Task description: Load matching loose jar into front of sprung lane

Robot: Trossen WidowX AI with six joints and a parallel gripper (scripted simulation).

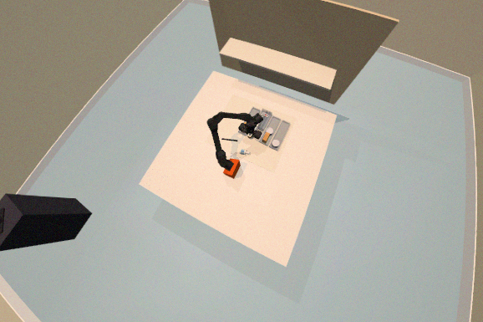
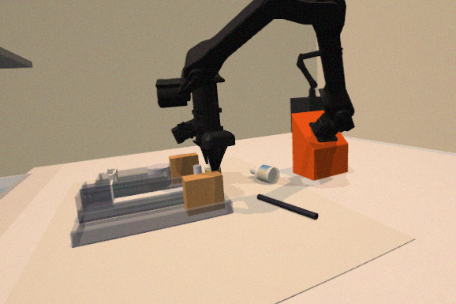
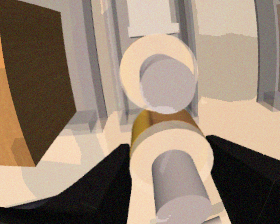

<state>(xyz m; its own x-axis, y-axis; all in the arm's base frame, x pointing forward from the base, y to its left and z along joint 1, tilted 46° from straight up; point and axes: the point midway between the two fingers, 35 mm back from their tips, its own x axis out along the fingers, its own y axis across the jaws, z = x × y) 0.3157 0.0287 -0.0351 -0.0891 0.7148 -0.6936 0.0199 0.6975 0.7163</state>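
My gripper tip is now 17 cm short of the grey lane rack, 4 cm above it and 2 cm to the left of it. The rest, counted from my gripper tip: pale pusher plate 14 cm ahead, 3 cm to the right, 1 cm below; black rod 15 cm to the left, 10 cm behind, 5 cm below; blue-banded jar 14 cm behind, 3 cm to the right, 3 cm below.
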